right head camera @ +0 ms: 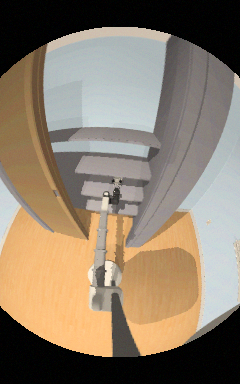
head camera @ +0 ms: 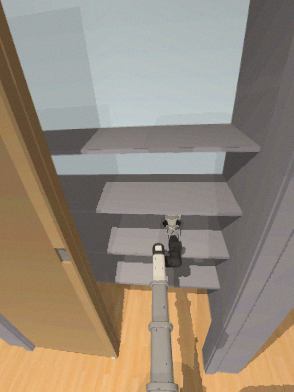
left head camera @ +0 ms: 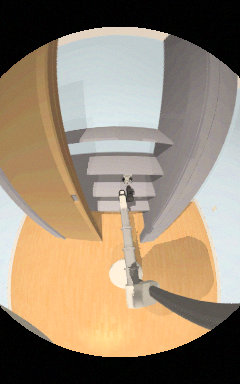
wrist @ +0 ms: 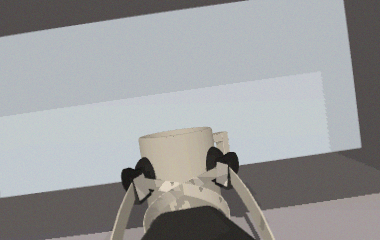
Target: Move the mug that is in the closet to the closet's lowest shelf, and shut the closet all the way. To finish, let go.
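Places are measured from the robot's base along level axes (x right, y ahead, z up), in metres.
Where they show: gripper, fingertip midpoint: (right head camera: 116, 179) (head camera: 171, 220) (left head camera: 126, 177) (wrist: 180, 165); robot's base, link origin: (right head camera: 105, 274).
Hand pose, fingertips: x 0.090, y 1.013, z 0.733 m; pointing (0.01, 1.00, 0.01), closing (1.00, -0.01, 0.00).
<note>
Things, the pixels of their top centre, and the offset from my fingertips. "pt": a spot on its surface instead. Level surfaces: height alone.
- beige mug, surface spot: (wrist: 175, 150) (left head camera: 126, 177) pt dx -0.003, dy -0.033, dz +0.022 m
- third shelf, surface height: dz -0.050 m
- small grey handle, surface spot: (head camera: 62, 254) pt dx -0.425, dy -0.503, dz +0.291 m
- wooden floor, surface height: dz -0.761 m
The beige mug (head camera: 172, 219) (left head camera: 127, 176) (right head camera: 117, 178) (wrist: 175, 150) is upright in the closet, at the third shelf (head camera: 130, 242) from the top. Its handle points right in the wrist view. My gripper (head camera: 172, 224) (left head camera: 127, 179) (right head camera: 117, 181) (wrist: 180, 165) is shut on the mug, with a dark fingertip pad against each side. The mug's base is hidden in the wrist view, so I cannot tell whether it touches the shelf. The lowest shelf (head camera: 132, 273) (left head camera: 105, 205) lies below. The wooden closet door (head camera: 35, 280) (left head camera: 60, 200) (right head camera: 37, 200) is at the left, and the closet stands open.
Two higher shelves (head camera: 165, 139) (head camera: 150, 196) are above the gripper. The closet's grey right side (head camera: 255, 210) (right head camera: 175, 125) is beside the arm. The door has a small grey handle (head camera: 62, 254). My arm (head camera: 160, 310) reaches in over the wooden floor (head camera: 135, 320).
</note>
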